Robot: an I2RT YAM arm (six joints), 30 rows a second.
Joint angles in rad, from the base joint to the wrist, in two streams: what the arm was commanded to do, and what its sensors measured. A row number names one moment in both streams.
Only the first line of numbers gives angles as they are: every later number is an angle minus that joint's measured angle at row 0.
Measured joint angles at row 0:
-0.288, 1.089, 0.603, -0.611, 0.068, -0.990
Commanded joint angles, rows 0 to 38:
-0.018, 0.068, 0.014, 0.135, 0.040, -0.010
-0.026, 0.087, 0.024, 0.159, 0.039, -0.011
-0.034, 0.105, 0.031, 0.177, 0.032, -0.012
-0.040, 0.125, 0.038, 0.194, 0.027, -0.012
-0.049, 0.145, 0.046, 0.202, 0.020, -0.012
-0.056, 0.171, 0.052, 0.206, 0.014, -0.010
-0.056, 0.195, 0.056, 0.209, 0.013, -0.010
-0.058, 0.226, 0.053, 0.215, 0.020, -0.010
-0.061, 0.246, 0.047, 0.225, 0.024, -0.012
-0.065, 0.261, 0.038, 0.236, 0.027, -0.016
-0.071, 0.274, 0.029, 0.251, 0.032, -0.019
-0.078, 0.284, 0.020, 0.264, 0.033, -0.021
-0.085, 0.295, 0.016, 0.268, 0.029, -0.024
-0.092, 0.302, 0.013, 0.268, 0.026, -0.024
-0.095, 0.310, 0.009, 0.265, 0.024, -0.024
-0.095, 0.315, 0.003, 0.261, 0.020, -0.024
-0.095, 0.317, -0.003, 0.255, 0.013, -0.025
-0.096, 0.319, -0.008, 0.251, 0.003, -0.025
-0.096, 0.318, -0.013, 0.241, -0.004, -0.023
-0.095, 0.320, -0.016, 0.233, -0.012, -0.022
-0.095, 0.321, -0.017, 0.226, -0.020, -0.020
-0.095, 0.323, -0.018, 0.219, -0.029, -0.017
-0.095, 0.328, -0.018, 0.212, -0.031, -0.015
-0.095, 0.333, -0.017, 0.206, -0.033, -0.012
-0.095, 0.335, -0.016, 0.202, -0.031, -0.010
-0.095, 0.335, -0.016, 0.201, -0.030, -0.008
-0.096, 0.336, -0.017, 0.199, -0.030, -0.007
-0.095, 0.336, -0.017, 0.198, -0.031, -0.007
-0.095, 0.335, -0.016, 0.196, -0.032, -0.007
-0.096, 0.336, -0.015, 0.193, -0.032, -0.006
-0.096, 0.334, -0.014, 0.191, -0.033, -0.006
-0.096, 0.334, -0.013, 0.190, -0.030, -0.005
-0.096, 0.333, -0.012, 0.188, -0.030, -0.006
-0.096, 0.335, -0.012, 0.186, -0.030, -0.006
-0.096, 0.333, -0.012, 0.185, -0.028, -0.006
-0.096, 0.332, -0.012, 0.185, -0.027, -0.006
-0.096, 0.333, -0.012, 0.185, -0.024, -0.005
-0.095, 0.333, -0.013, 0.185, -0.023, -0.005
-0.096, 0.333, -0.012, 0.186, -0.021, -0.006
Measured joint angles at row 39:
-0.091, 0.296, 0.022, 0.277, 0.036, -0.030
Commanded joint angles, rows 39 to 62:
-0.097, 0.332, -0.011, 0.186, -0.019, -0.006
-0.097, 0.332, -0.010, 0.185, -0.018, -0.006
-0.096, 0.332, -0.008, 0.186, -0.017, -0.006
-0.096, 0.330, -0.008, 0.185, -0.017, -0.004
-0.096, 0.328, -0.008, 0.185, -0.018, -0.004
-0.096, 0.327, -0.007, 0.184, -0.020, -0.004
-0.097, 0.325, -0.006, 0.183, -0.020, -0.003
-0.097, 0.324, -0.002, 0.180, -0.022, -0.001
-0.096, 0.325, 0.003, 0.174, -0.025, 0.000
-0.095, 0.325, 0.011, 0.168, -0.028, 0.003
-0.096, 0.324, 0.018, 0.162, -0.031, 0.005
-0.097, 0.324, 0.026, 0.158, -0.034, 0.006
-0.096, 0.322, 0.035, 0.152, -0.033, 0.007
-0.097, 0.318, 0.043, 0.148, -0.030, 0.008
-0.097, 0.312, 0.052, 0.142, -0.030, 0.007
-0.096, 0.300, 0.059, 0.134, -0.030, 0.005
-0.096, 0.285, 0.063, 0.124, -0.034, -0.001
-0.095, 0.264, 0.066, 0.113, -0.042, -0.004
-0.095, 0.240, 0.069, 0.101, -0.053, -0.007
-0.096, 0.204, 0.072, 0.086, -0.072, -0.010
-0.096, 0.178, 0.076, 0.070, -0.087, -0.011
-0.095, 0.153, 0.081, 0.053, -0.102, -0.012
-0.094, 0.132, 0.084, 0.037, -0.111, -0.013
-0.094, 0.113, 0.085, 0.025, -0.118, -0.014
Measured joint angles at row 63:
-0.092, 0.197, 0.053, 0.143, -0.035, -0.022
